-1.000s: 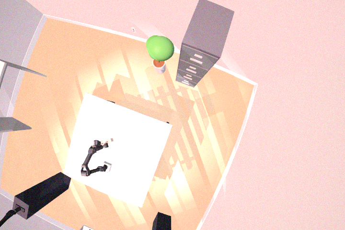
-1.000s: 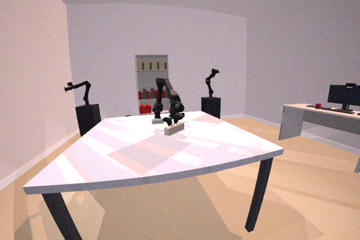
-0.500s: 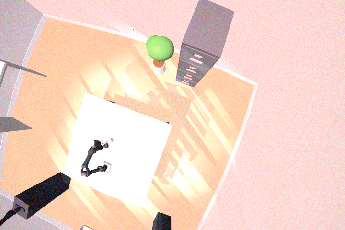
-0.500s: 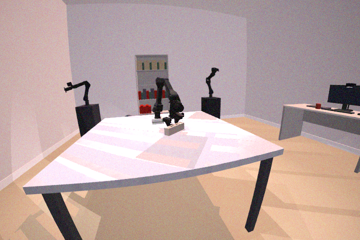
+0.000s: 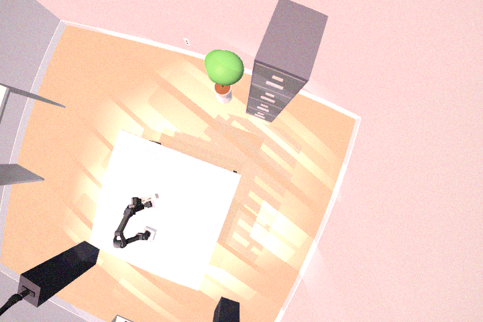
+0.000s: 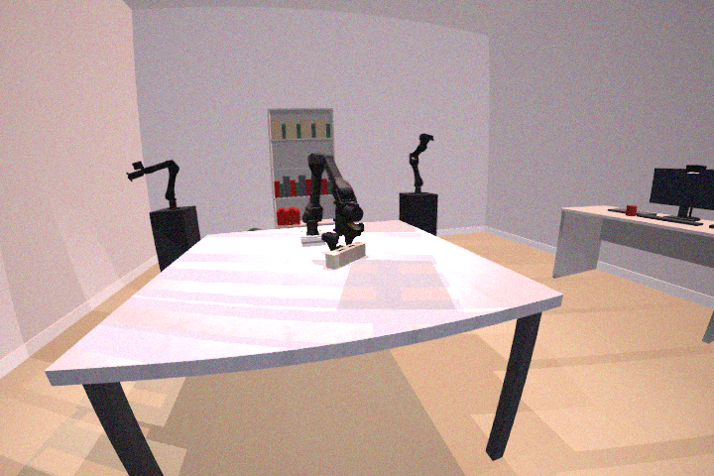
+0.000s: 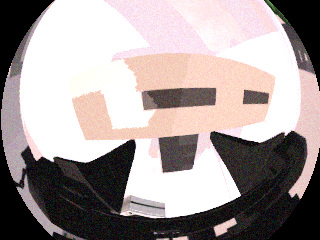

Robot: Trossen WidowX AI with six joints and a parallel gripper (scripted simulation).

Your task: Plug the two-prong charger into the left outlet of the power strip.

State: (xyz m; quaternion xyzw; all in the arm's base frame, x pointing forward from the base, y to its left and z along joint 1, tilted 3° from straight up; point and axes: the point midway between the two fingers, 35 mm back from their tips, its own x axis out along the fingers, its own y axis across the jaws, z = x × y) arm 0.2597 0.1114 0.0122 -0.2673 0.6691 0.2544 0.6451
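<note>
Now: gripper tip 2 cm to the right of the dark two-prong charger, 2 cm short of it and 1 cm below it.
</note>
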